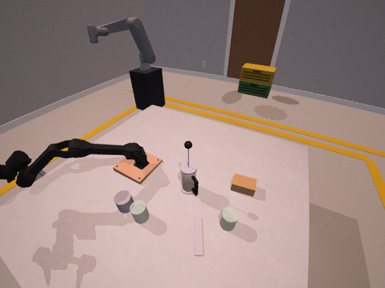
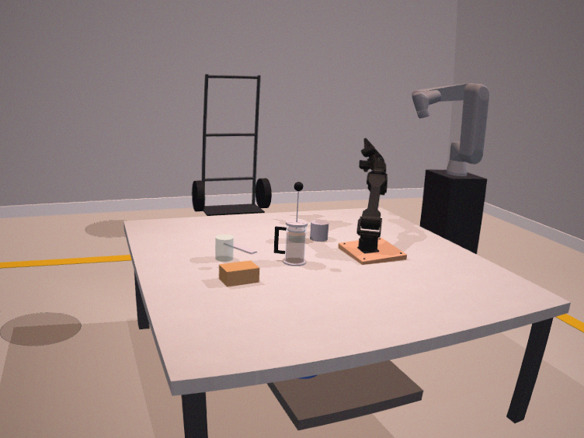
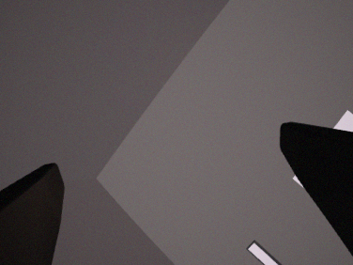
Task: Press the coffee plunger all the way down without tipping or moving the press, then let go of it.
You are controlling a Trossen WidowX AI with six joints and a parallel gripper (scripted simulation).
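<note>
Now: the glass coffee press 580 mm to the left of my gripper tip, 570 mm ahead of it and 220 mm below it. Round my gripper tip: orange block (790 mm ahead, 720 mm to the left, 330 mm below).
</note>
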